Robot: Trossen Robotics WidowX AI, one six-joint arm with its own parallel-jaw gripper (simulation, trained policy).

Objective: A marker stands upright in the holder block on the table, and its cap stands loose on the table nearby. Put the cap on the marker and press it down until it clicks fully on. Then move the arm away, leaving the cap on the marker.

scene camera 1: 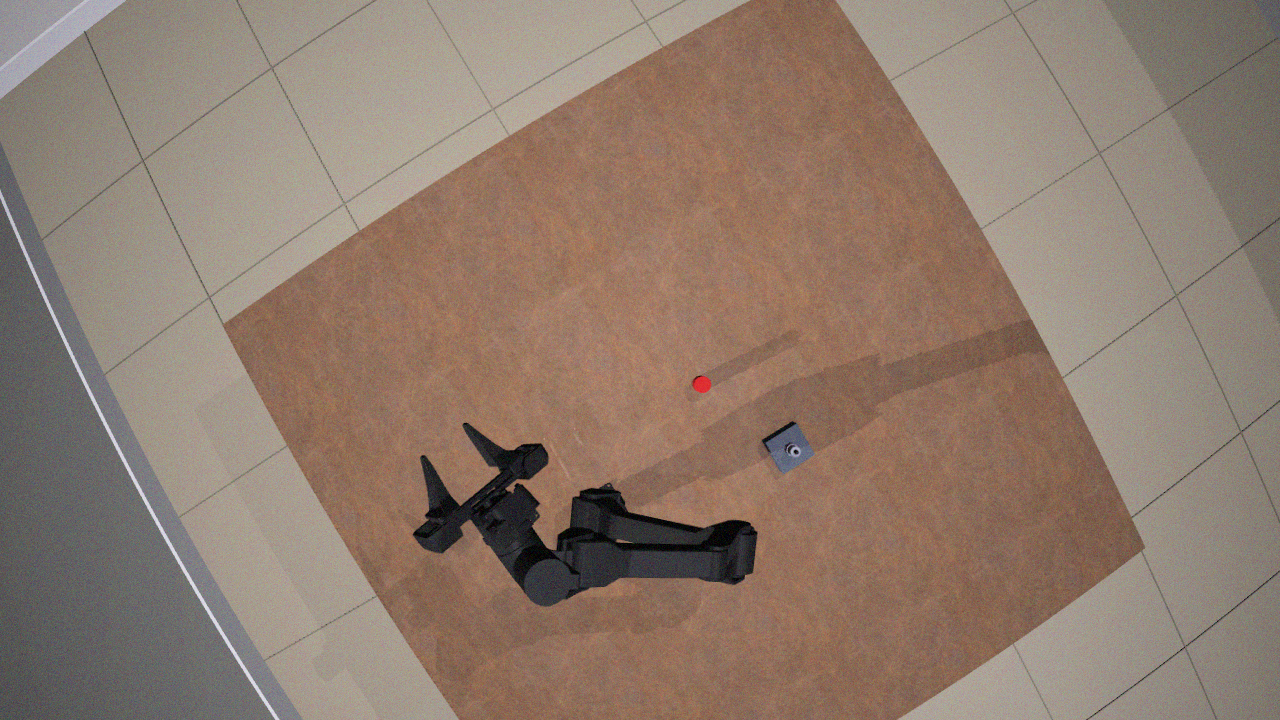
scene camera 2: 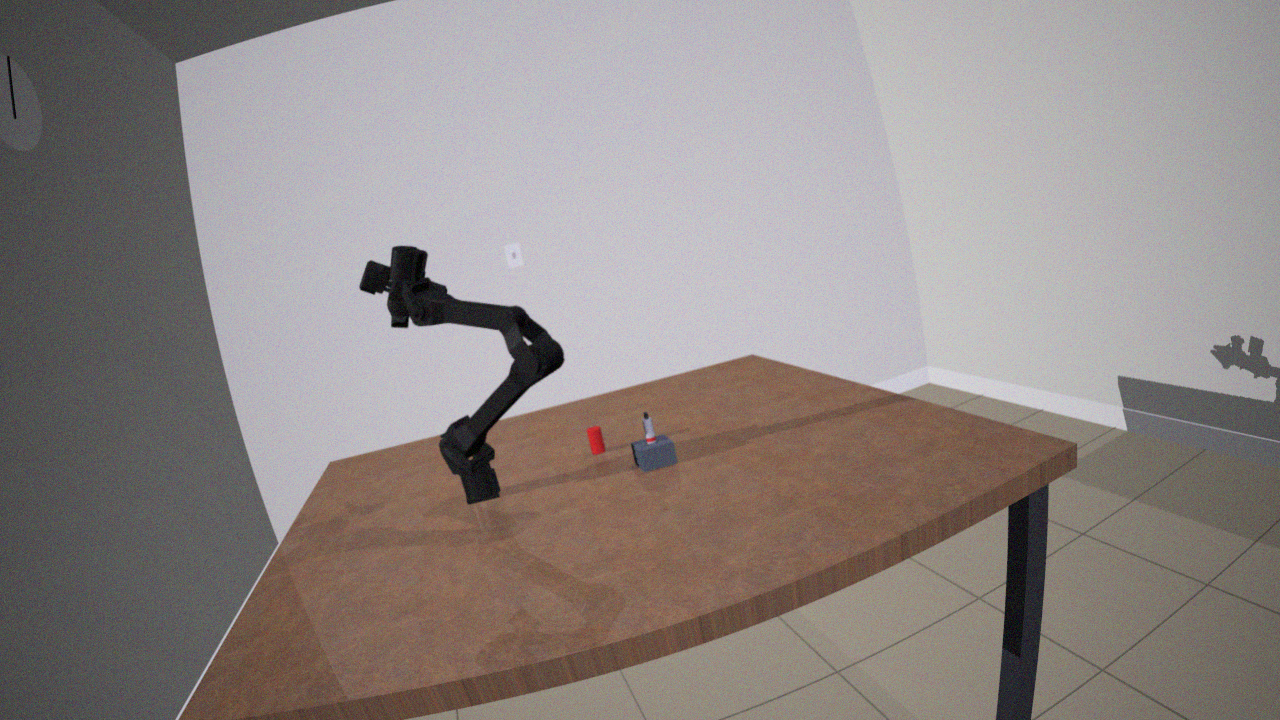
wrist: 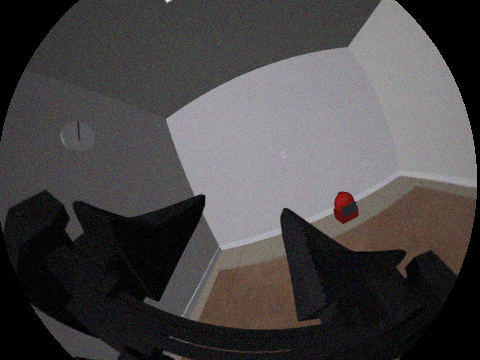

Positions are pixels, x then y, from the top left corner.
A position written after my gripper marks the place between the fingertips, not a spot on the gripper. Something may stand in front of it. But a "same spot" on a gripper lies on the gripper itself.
my gripper: scene camera 1; scene camera 2 403,278; wrist
same spot on my gripper: [wrist: 330,282] = [scene camera 1: 498,463]
